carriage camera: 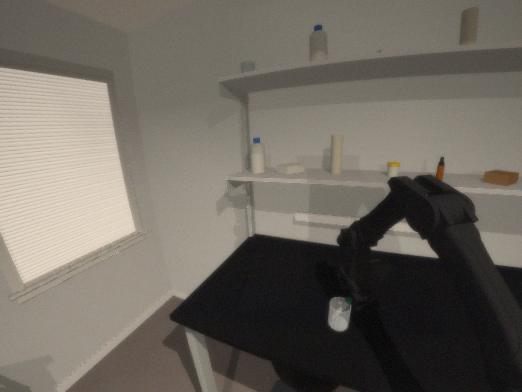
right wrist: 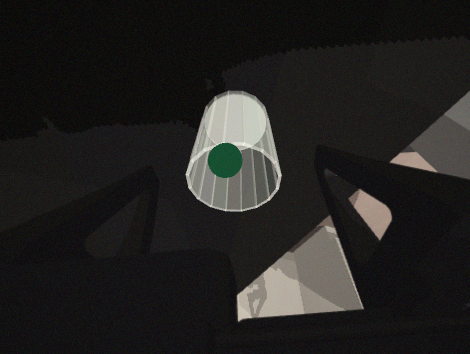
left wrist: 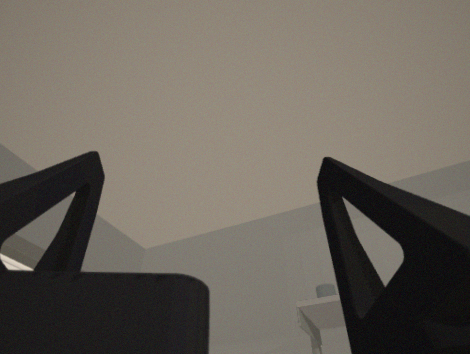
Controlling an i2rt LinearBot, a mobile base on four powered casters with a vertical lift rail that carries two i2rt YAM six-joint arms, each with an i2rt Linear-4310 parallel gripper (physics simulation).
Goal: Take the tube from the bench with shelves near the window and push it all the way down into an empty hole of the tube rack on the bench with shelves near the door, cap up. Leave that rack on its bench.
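Frame: origin at the left arm's base, x ahead, y left, z up, level; metres.
Seen in the pictures: left gripper, between the fingertips: [left wrist: 212, 166]; right gripper, between the fingertips: [carriage camera: 350, 299] [right wrist: 233, 164].
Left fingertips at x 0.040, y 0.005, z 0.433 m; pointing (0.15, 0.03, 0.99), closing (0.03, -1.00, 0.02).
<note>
Offsets run from my left fingertips to a thing's top centre. "spot": to the spot under its first point. Level surfaces: height alone.
The tube {0.409 m ahead, 0.638 m right, 0.537 m down} [carriage camera: 348, 300] [right wrist: 225, 160] shows as a green cap at the rim of a clear beaker; its body is hard to make out. The beaker {0.403 m ahead, 0.636 m right, 0.559 m down} [carriage camera: 339, 320] [right wrist: 235, 202] stands upright on the black bench {0.649 m down} [carriage camera: 250, 290]. My right gripper [carriage camera: 361, 296] [right wrist: 233, 164] is open, pointing down beside and above the beaker; in the right wrist view the cap lies between the lines of the two fingertips, with no contact seen. My left gripper [left wrist: 212, 166] is open and empty, facing the ceiling and upper wall. The tube rack does not show in these views.
Above the bench, a lower shelf {0.192 m down} [carriage camera: 310, 178] carries a blue-capped bottle {spot: 0.928 m ahead, 0.410 m right, 0.120 m down} [carriage camera: 257, 159], a tall cylinder {spot: 0.800 m ahead, 0.766 m right, 0.104 m down} [carriage camera: 336, 155], a yellow-lidded jar {spot: 0.667 m ahead, 0.967 m right, 0.157 m down} [carriage camera: 393, 169], an amber bottle {spot: 0.572 m ahead, 1.112 m right, 0.155 m down} [carriage camera: 440, 171] and a brown box {spot: 0.458 m ahead, 1.276 m right, 0.164 m down} [carriage camera: 500, 177]. An upper shelf [carriage camera: 350, 67] also holds items. The window {spot: 1.122 m ahead, 0.811 m left, 0.118 m down} [carriage camera: 60, 170] is at the left.
</note>
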